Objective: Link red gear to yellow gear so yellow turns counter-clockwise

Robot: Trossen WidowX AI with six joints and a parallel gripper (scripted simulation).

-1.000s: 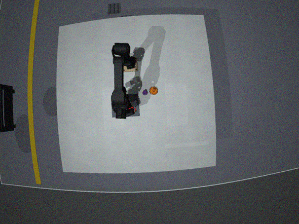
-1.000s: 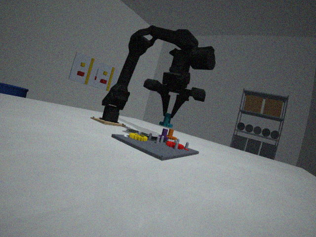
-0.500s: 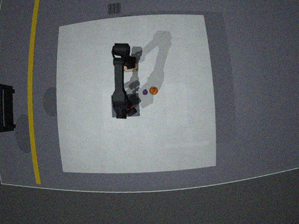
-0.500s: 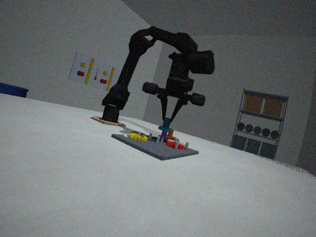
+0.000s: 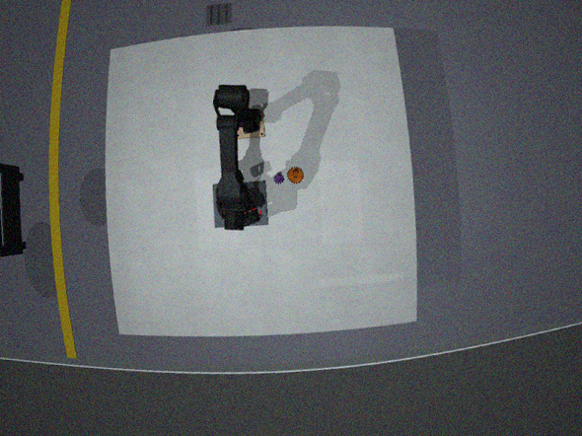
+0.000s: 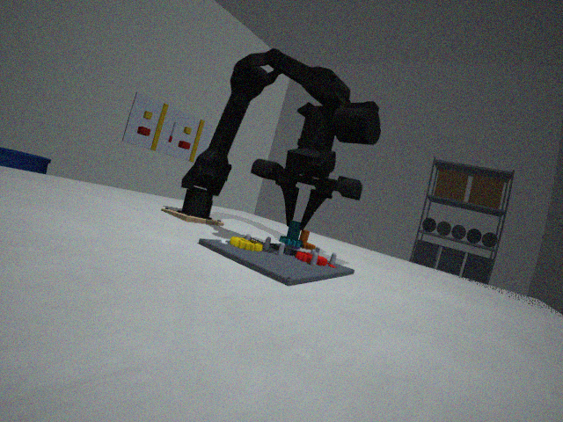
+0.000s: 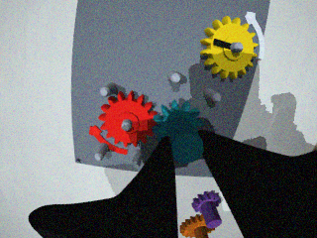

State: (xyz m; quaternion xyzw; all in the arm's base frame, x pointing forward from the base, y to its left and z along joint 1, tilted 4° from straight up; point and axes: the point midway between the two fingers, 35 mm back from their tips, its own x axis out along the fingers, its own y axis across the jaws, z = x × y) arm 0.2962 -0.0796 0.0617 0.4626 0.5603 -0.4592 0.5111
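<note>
Right now the red gear is 4 cm below my gripper tip and 4 cm ahead of it. From my gripper tip the other things lie so: red arrow (7 cm ahead, 5 cm below, 2 cm to the left); yellow gear (6 cm to the right, 5 cm behind, 4 cm below); teal gear (1 cm below).
</note>
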